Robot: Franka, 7 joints.
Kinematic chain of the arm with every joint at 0, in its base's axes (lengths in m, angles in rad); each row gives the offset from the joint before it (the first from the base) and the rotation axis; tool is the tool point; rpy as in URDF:
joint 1: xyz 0 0 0.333 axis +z
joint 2: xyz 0 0 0 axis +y
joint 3: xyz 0 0 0.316 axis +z
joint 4: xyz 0.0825 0 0 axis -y
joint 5: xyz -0.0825 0 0.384 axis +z
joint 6: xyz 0 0 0 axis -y
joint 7: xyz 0.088 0 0 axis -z
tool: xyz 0 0 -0.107 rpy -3.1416 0 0
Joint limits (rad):
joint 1: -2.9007..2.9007
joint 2: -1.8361..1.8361
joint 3: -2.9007..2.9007
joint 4: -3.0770..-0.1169
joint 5: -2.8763..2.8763
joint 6: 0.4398..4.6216
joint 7: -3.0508..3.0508
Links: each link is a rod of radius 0.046 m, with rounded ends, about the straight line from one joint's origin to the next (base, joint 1, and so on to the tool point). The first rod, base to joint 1, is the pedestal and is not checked.
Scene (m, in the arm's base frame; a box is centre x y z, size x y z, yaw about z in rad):
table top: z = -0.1
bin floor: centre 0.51 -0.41 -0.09 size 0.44 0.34 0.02 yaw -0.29
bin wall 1: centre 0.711 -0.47 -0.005 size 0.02 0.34 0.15 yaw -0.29
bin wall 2: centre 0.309 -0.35 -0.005 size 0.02 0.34 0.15 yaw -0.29
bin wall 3: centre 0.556 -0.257 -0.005 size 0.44 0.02 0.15 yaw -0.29
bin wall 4: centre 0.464 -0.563 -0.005 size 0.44 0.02 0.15 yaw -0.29
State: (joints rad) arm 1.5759 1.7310 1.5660 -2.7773 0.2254 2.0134 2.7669
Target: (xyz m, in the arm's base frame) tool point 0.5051 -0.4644 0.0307
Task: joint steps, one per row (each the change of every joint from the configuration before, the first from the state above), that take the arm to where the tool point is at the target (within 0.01 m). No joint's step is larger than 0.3 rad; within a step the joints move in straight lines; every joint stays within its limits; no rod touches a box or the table.
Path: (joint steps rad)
1: -0.2530 -0.1807 -0.2485 0.1575 0.0239 0.0488 0.0492
2: -0.2530 -0.1806 -0.2485 0.1576 0.0240 0.0487 0.0493
3: -0.2530 -0.1807 -0.2485 0.1575 0.0239 0.0488 0.0492
4: -0.2530 -0.1807 -0.2485 0.1575 0.0239 0.0487 0.0493
5: -0.2530 -0.1806 -0.2485 0.1575 0.0240 0.0488 0.0492
6: -0.2394 -0.0523 -0.2351 0.0979 -0.0328 0.0526 -0.0820
7: -0.2395 -0.0524 -0.2350 0.0979 -0.0328 0.0527 -0.0821
8: -0.2395 -0.0523 -0.2351 0.0979 -0.0328 0.0526 -0.0821
9: -0.0248 0.2227 0.0266 0.1113 0.0007 0.0552 0.0000
10: -0.0249 0.2226 0.0266 0.1113 0.0008 0.0551 0.0000

